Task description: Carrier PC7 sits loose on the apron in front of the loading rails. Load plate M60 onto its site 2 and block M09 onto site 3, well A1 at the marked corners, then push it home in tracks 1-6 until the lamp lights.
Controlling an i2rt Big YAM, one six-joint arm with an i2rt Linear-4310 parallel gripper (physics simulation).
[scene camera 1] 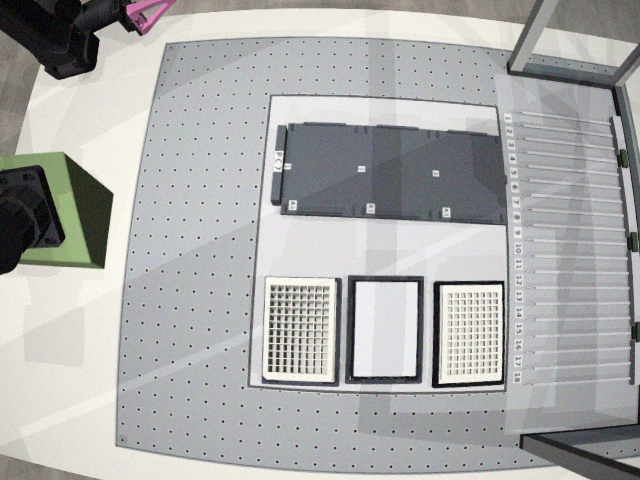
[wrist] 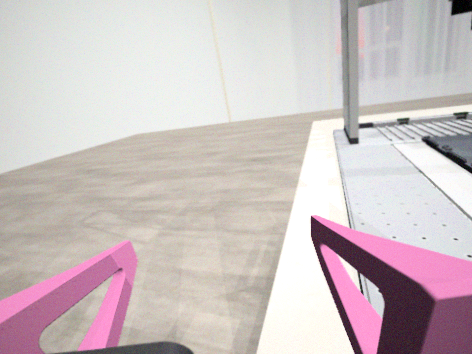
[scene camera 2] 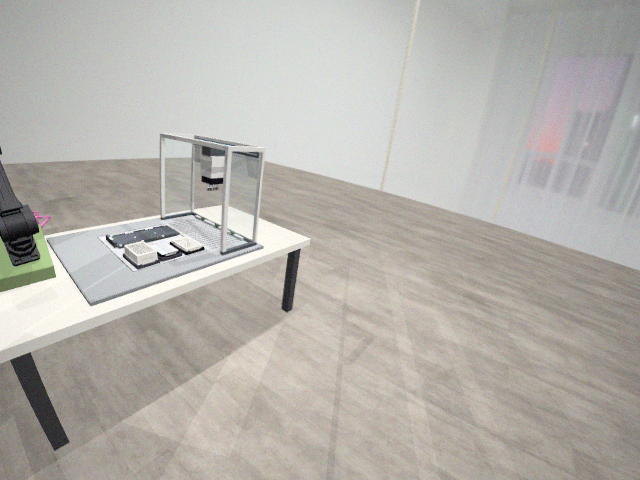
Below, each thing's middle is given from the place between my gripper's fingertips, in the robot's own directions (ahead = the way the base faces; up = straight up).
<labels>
My hand is 340 mm to the left of the dark carrier (scene camera 1: 325, 169), 340 mm short of it and 70 mm above it. From my hand the other things lie so: glass-walled frame (scene camera 1: 558, 453) 630 mm ahead, 440 mm to the right, 160 mm above; then pipetting head frame (scene camera 2: 212, 160) 670 mm ahead, 440 mm to the right, 280 mm above.
</labels>
